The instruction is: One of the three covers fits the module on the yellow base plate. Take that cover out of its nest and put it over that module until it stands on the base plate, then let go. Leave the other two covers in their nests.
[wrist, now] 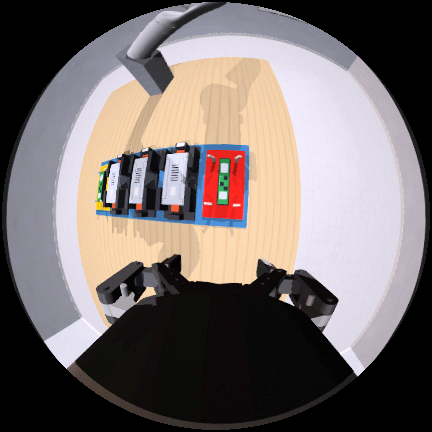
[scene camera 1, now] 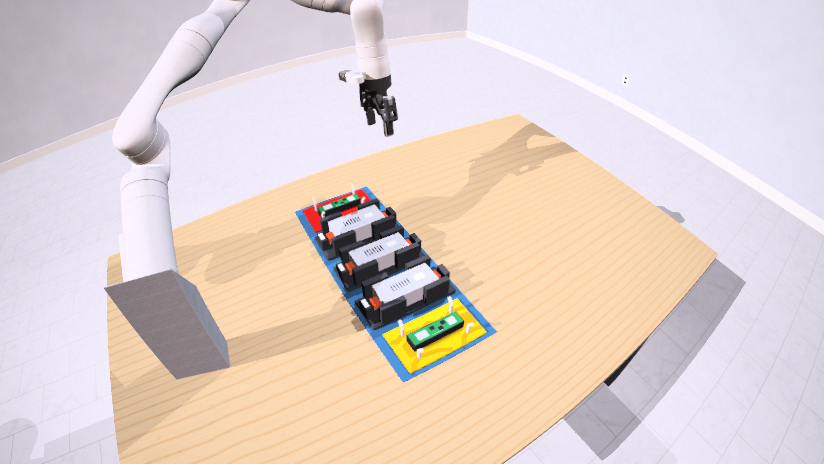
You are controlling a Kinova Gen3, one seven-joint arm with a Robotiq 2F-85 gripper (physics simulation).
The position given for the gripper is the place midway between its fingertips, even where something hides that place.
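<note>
The gripper (scene camera 1: 380, 130) is visible, also at (wrist: 218, 265). Blue board (scene camera 1: 357, 287), (wrist: 151, 209) visible. Yellow base plate (scene camera 1: 448, 344) and red plate (wrist: 236, 181) likewise visible.
</note>
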